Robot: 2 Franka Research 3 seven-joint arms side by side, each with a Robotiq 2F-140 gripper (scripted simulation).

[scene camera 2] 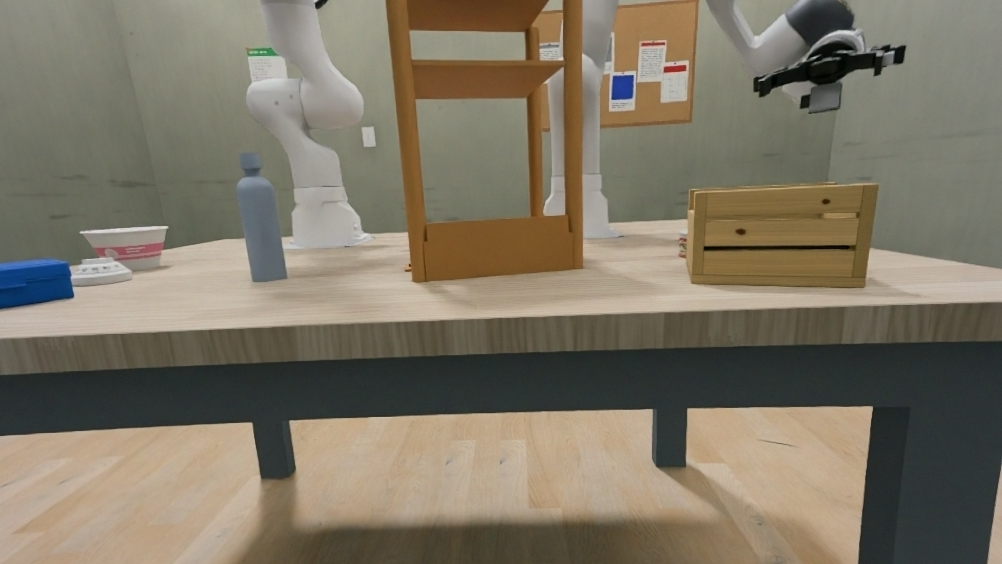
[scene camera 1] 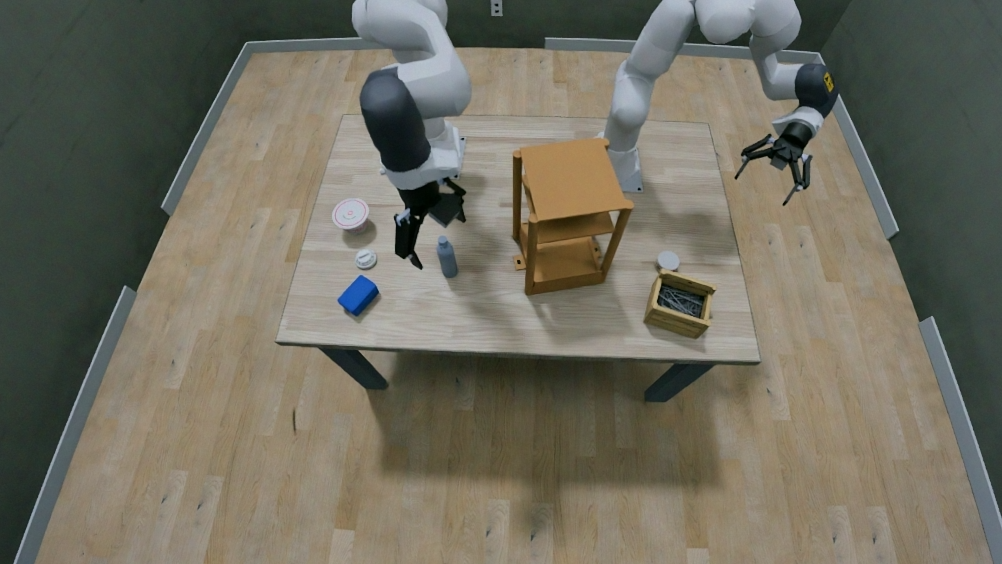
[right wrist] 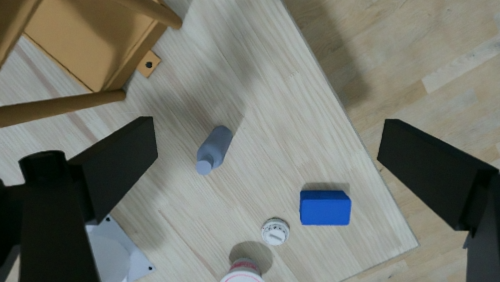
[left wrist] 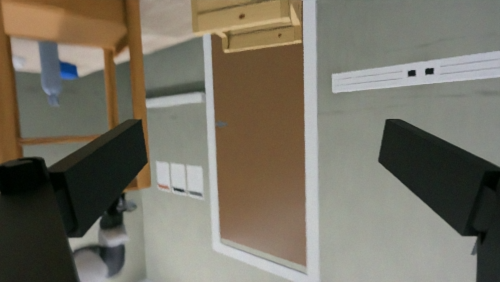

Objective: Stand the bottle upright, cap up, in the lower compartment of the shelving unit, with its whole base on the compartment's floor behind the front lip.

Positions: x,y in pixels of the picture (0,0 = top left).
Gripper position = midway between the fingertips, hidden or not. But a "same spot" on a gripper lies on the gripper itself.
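My left gripper: visible in the left wrist view [263,141], scene camera 1, scene camera 2; out of frame in the right wrist view. Orange-brown shelving unit: [left wrist: 77,31] and [scene camera 1: 566,251], same spot. Left gripper: [scene camera 1: 806,159] and [scene camera 2: 870,49], same spot.
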